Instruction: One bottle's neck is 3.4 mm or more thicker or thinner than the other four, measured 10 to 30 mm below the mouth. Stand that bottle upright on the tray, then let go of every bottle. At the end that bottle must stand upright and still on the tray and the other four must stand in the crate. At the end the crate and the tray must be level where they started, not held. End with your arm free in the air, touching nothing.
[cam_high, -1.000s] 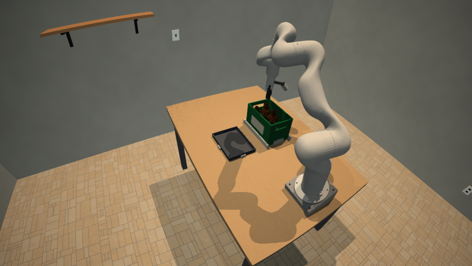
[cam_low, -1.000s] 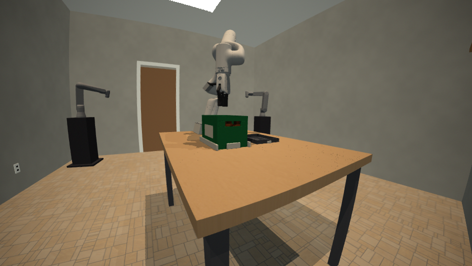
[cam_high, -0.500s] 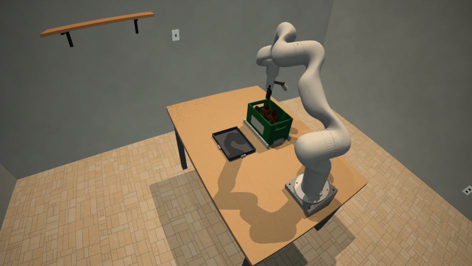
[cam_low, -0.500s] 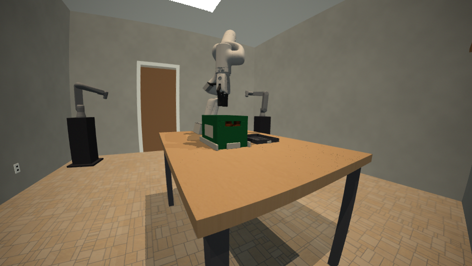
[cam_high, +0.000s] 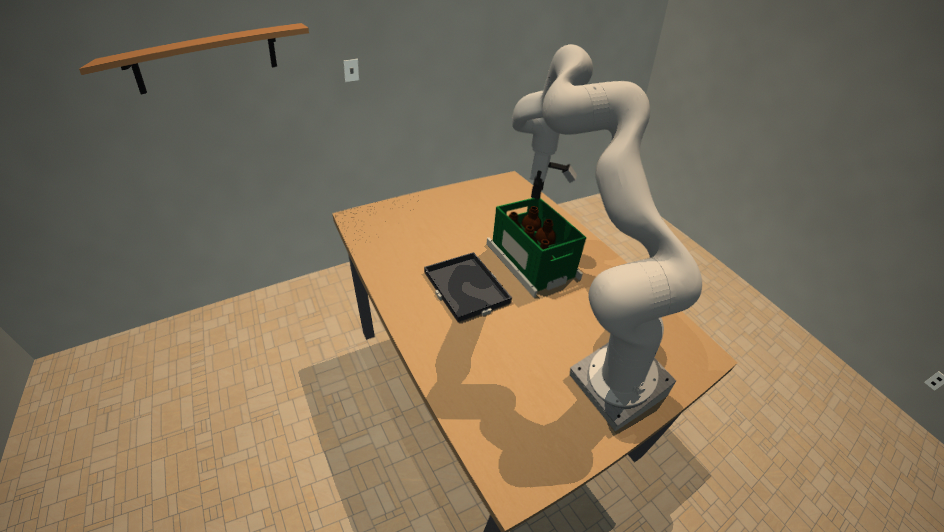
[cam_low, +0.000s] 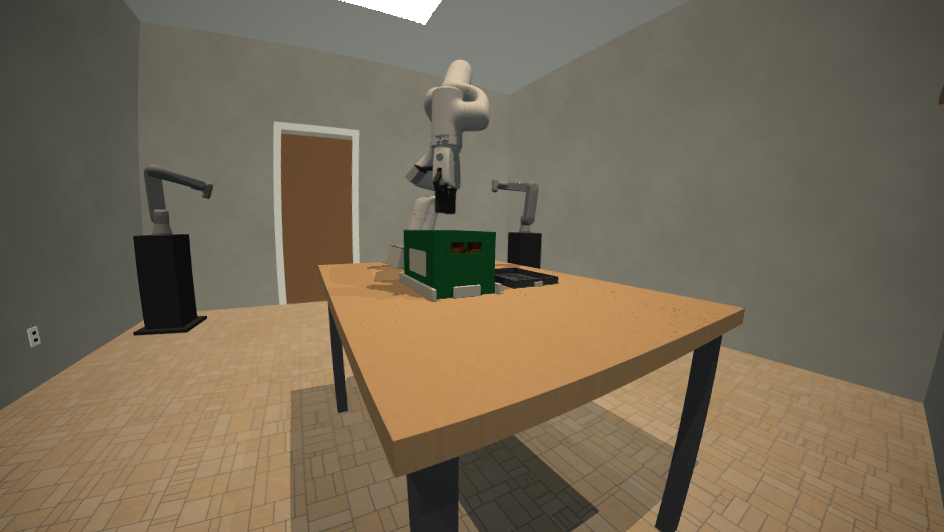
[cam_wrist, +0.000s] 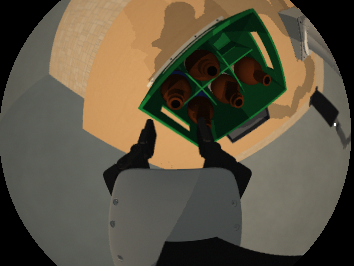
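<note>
Right now my hand is 16 cm above the green crate, 9 cm past it and 3 cm to the right of it. Also, from my hand: brown bottle 19 cm behind, 15 cm below, 6 cm to the left; black tray 31 cm to the left, 23 cm below, 14 cm behind.
</note>
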